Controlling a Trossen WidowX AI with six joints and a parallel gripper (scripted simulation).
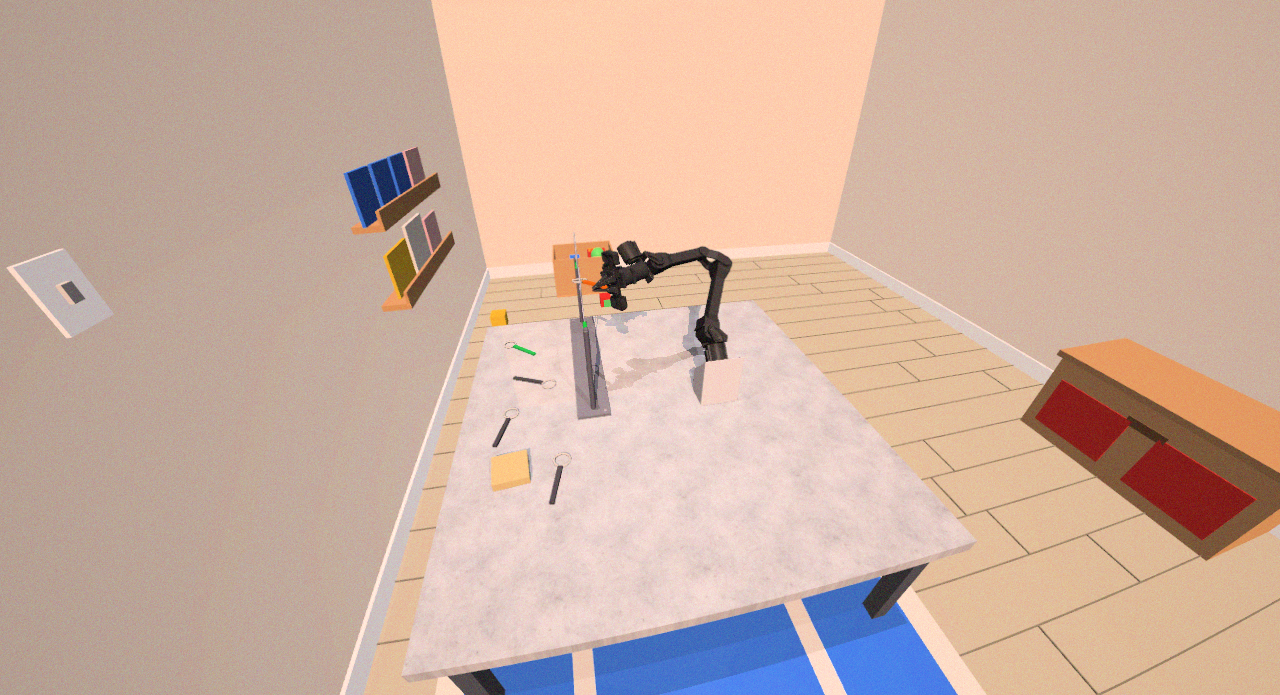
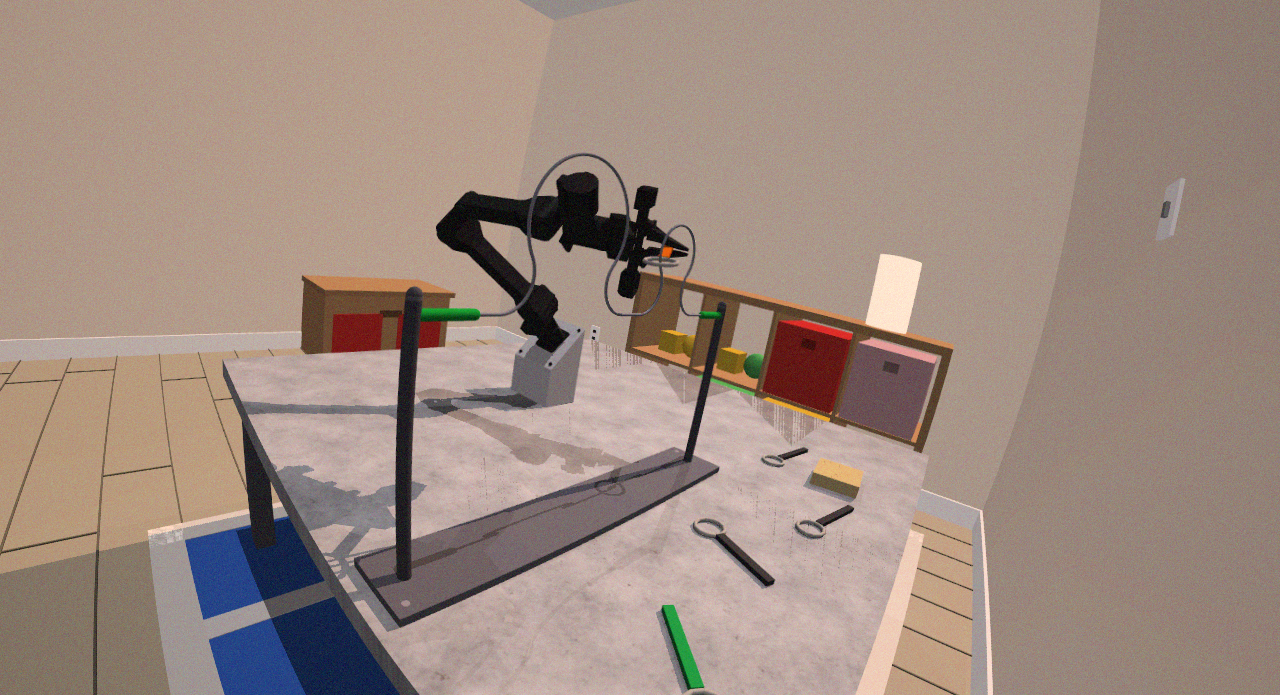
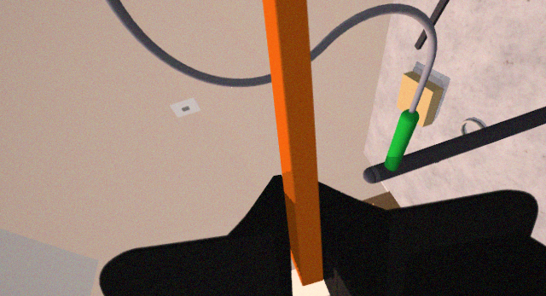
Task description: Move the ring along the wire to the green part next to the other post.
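My gripper tip is 20 mm short of the ring with orange handle, 90 mm to the left of it and 10 mm above it. From my gripper tip the other things lie so: green-handled ring: 330 mm ahead, 330 mm to the right, 390 mm below; tan block: 270 mm ahead, 320 mm to the left, 380 mm below.
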